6 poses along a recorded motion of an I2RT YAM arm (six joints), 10 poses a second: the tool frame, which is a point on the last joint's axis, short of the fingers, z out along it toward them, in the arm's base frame.
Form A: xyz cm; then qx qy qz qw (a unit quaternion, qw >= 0).
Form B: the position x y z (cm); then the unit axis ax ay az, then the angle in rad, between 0 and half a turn. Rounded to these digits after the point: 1 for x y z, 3 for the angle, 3 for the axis.
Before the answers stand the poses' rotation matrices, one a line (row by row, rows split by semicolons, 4 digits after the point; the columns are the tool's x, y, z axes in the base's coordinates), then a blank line. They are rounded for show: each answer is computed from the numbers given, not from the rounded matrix.
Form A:
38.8 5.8 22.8 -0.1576 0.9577 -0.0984 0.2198
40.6 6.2 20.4 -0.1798 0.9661 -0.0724 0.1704
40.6 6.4 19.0 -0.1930 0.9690 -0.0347 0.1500
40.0 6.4 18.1 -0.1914 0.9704 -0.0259 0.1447
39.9 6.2 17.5 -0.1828 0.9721 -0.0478 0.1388
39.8 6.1 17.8 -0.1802 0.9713 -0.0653 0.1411
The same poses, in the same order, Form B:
-0.8537 -0.2586 0.4520; -0.3451 0.9310 -0.1192; -0.3900 -0.2578 -0.8840
-0.8773 -0.3228 0.3553; -0.3721 0.9249 -0.0786; -0.3032 -0.2012 -0.9314
-0.8805 -0.3637 0.3041; -0.3845 0.9231 -0.0093; -0.2773 -0.1252 -0.9526
-0.8848 -0.3640 0.2908; -0.3790 0.9254 0.0051; -0.2709 -0.1057 -0.9568
-0.8946 -0.3421 0.2873; -0.3687 0.9286 -0.0422; -0.2524 -0.1437 -0.9569
-0.8952 -0.3316 0.2976; -0.3685 0.9265 -0.0760; -0.2505 -0.1777 -0.9517

38.8 5.8 22.8 -0.162 0.982 -0.101 2.698
40.6 6.2 20.4 -0.182 0.980 -0.073 2.799
40.6 6.4 19.0 -0.195 0.980 -0.035 2.840
40.0 6.4 18.1 -0.193 0.981 -0.026 2.851
39.9 6.2 17.5 -0.185 0.982 -0.048 2.863
39.8 6.1 17.8 -0.182 0.981 -0.066 2.858

